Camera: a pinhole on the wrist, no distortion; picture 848 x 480 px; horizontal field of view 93.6 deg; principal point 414.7 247.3 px. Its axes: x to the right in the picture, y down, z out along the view. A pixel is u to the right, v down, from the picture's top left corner.
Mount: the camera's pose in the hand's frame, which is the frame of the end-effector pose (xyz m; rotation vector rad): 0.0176 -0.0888 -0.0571 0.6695 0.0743 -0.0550
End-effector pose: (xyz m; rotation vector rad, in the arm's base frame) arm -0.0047 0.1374 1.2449 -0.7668 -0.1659 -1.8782
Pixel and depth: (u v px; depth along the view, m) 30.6 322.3 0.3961
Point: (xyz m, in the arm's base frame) -0.0117 0.6651 1.3716
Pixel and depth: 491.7 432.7 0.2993
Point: -0.0636 0.2469 1.5436
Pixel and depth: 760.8 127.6 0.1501
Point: -0.2246 0.1252 1.3993
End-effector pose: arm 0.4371 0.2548 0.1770 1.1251 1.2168 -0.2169
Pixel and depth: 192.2 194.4 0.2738
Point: 0.2913 -0.0469 0.1059
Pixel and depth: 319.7 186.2 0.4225
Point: 0.2957 -0.1523 -0.0146
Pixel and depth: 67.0 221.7 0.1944
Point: 0.3007 0.0139 0.1640
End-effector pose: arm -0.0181 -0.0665 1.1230 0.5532 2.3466 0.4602
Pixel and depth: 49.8 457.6 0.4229
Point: 0.4667 -0.2951 0.9055
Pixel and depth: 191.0 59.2 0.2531
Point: 0.0294 -0.3975 0.9758
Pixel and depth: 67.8 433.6 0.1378
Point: 0.0804 -0.1964 1.0436
